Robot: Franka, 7 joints.
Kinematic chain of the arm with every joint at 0, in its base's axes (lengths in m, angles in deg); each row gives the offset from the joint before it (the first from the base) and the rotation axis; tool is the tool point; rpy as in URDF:
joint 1: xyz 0 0 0.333 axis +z
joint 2: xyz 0 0 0 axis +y
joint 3: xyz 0 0 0.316 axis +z
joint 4: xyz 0.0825 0 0 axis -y
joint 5: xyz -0.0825 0 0.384 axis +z
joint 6: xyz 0 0 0 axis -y
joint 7: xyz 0.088 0 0 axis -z
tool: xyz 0 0 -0.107 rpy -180 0 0
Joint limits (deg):
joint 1: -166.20..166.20
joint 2: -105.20..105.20
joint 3: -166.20..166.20
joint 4: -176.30..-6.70
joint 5: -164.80..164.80
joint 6: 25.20..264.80
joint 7: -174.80..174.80
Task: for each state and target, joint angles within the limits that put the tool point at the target. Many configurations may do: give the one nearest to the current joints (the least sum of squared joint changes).
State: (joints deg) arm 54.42 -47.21 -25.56 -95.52 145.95 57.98 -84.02
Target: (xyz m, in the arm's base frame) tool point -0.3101 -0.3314 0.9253
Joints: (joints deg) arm 41.57 -71.74 -15.77 -74.47 147.52 57.94 -84.02
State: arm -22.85 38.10 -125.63 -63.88 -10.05 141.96 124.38
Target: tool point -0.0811 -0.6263 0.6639
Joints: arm -26.88 48.96 -100.38 -91.04 -9.40 135.19 124.38
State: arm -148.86 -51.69 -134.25 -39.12 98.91 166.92 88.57
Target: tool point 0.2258 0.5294 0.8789
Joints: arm -141.32 -18.88 -124.04 -47.25 105.26 188.31 88.57
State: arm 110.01 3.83 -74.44 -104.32 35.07 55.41 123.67
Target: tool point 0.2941 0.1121 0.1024
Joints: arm 80.55 54.75 -55.25 -134.06 36.08 73.48 123.67
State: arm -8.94 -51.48 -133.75 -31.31 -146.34 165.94 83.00
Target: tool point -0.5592 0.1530 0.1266
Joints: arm -37.75 -51.81 -160.39 -89.36 -158.66 199.07 83.00
